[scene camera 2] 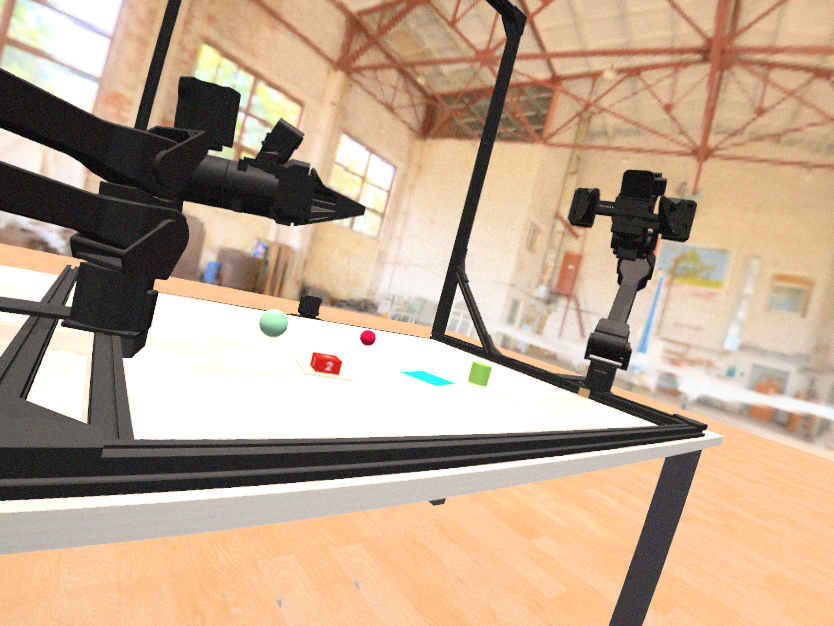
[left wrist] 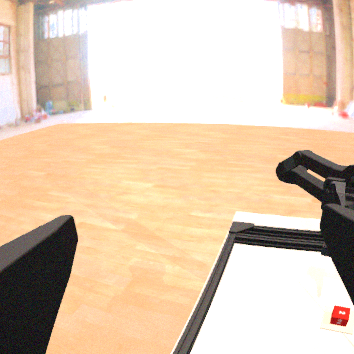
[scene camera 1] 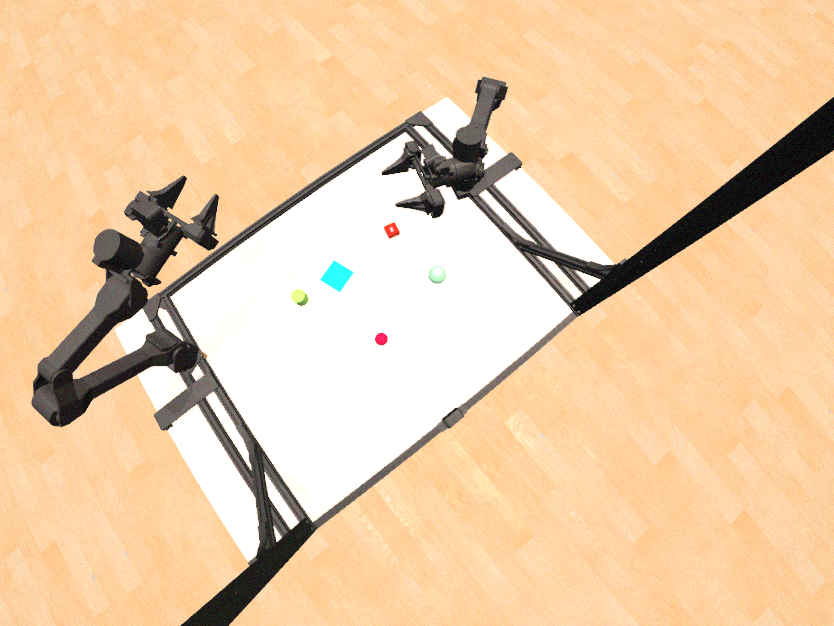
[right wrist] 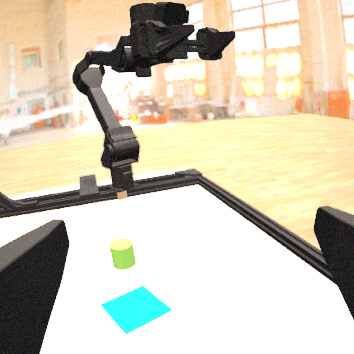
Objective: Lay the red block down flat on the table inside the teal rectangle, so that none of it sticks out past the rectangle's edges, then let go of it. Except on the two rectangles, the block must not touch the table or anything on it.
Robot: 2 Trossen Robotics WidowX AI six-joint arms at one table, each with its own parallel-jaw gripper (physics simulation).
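Frame: origin at the left arm's base, x ahead, y left, z up, level; millimetres.
Where they show: left gripper, fingertip midpoint: (scene camera 2: 627, 194) (left wrist: 202, 223) (scene camera 1: 201, 185) (right wrist: 215, 30); right gripper, fingertip midpoint: (scene camera 2: 356, 213) (scene camera 1: 388, 188) (right wrist: 194, 227); left arm's base, origin of the base link: (scene camera 2: 596, 390) (scene camera 1: 188, 358) (right wrist: 122, 186); right arm's base, origin of the base link: (scene camera 2: 108, 327) (scene camera 1: 464, 184).
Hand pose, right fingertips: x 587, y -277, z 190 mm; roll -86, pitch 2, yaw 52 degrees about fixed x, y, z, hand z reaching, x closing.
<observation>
Things, the pixels of their top centre, and the offset from my right fingertips. "spot": a spot on its surface instead.
- red block, middle of its top: (scene camera 2: 327, 356) (left wrist: 341, 311) (scene camera 1: 391, 229) dx -9, dy +3, dz -189 mm
- teal rectangle, surface spot: (right wrist: 136, 309) (scene camera 2: 427, 377) (scene camera 1: 338, 274) spot: dx -188, dy +63, dz -208 mm
- green cylinder, middle of its top: (right wrist: 120, 243) (scene camera 2: 482, 363) (scene camera 1: 297, 295) dx -295, dy +109, dz -173 mm
- mint ball, middle of its top: (scene camera 2: 276, 309) (scene camera 1: 437, 271) dx -62, dy -169, dz -163 mm
- smaller crimson ball, middle of its top: (scene camera 2: 369, 330) (scene camera 1: 380, 338) dx -278, dy -133, dz -177 mm
The red block (scene camera 1: 391, 230) (scene camera 2: 326, 363) (left wrist: 340, 316) lies flat, with a white 2 on it, on a pale cream rectangle (scene camera 2: 306, 368) (left wrist: 327, 323). The teal rectangle (scene camera 1: 336, 276) (scene camera 2: 428, 378) (right wrist: 136, 309) is bare. My right gripper (scene camera 1: 390, 188) (scene camera 2: 363, 210) (right wrist: 194, 227) is open and empty, raised above the table near the block's side. My left gripper (scene camera 1: 200, 188) (left wrist: 202, 223) (right wrist: 215, 30) is open and empty, high up at the far left of scene camera 1, well away from the block. The block does not show in the right wrist view.
A green cylinder (scene camera 1: 299, 297) (scene camera 2: 479, 373) (right wrist: 123, 254) stands close beside the teal rectangle. A mint ball (scene camera 1: 437, 274) (scene camera 2: 273, 323) and a smaller crimson ball (scene camera 1: 381, 338) (scene camera 2: 367, 337) rest on the table. A black frame (scene camera 1: 289, 208) (scene camera 2: 404, 450) runs along the table's edges.
</observation>
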